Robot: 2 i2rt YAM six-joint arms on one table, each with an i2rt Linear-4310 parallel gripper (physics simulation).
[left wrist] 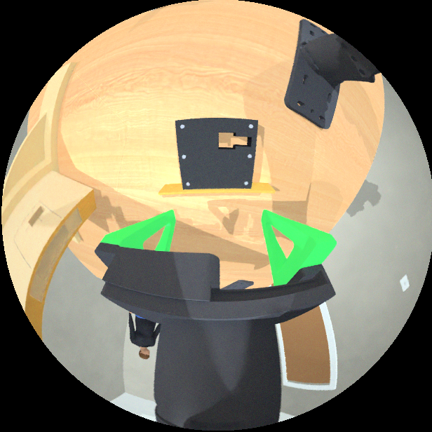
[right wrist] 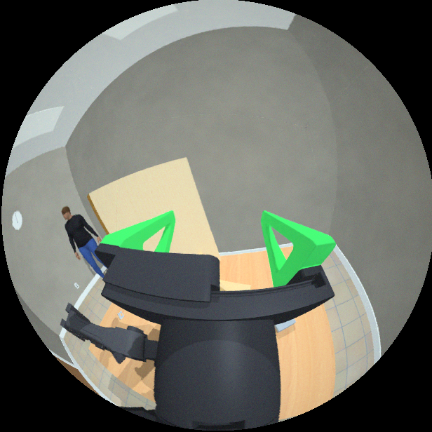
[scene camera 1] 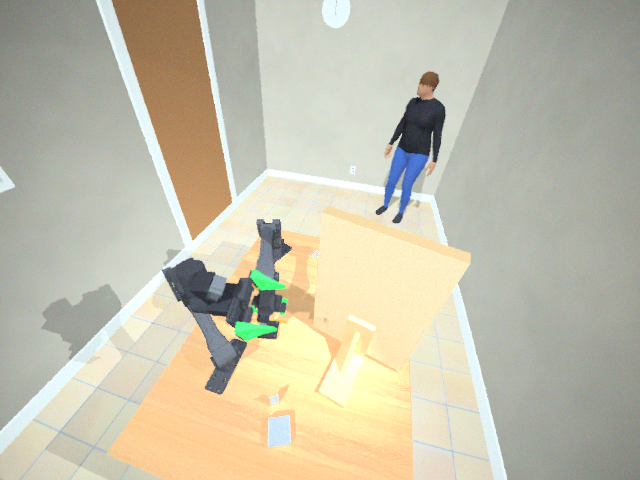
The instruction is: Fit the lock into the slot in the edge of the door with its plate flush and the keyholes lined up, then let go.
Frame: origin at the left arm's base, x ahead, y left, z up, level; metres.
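Seen in the pictures: right gripper, fingertip midpoint: [scene camera 1: 280, 306]; left arm's base at its link origin: [scene camera 1: 276, 255]; right arm's base at its link origin: [scene camera 1: 227, 364].
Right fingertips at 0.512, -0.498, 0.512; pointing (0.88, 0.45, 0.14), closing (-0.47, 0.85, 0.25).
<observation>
Pixels of each thing's top centre, then the offset from my right fingertips to it, as dx, dy, dz. "spot": a spot on its surface instead.
- pale wooden door at its top centre: [scene camera 1: 391, 231] +0.113, +0.294, +0.088
- foot at a spot on its surface: [scene camera 1: 349, 357] spot: +0.128, +0.199, -0.430
- pale grey plate at its top centre: [scene camera 1: 279, 429] +0.060, -0.108, -0.476
- small piece at its top centre: [scene camera 1: 273, 396] -0.009, -0.056, -0.436
The lock [left wrist: 217, 153] lies flat on the wooden table: a dark square body with a keyhole cutout [left wrist: 233, 141] and a yellow face plate [left wrist: 215, 188] along its near edge. My left gripper [left wrist: 219, 210] points down just short of that plate, open and empty, apart from the lock. In the scene view the left gripper [scene camera 1: 269, 307] hides the lock. The pale wooden door [scene camera 1: 385, 286] stands upright on a foot [scene camera 1: 349, 357]; its edge shows at the left of the left wrist view [left wrist: 56, 241]. My right gripper [right wrist: 219, 212] is open and empty, facing the door [right wrist: 160, 201].
The right arm's base plate [left wrist: 318, 92] is bolted to the table beyond the lock. A pale grey plate [scene camera 1: 279, 430] and a small piece [scene camera 1: 273, 399] lie near the table's front. A person [scene camera 1: 413, 148] stands behind the door.
</observation>
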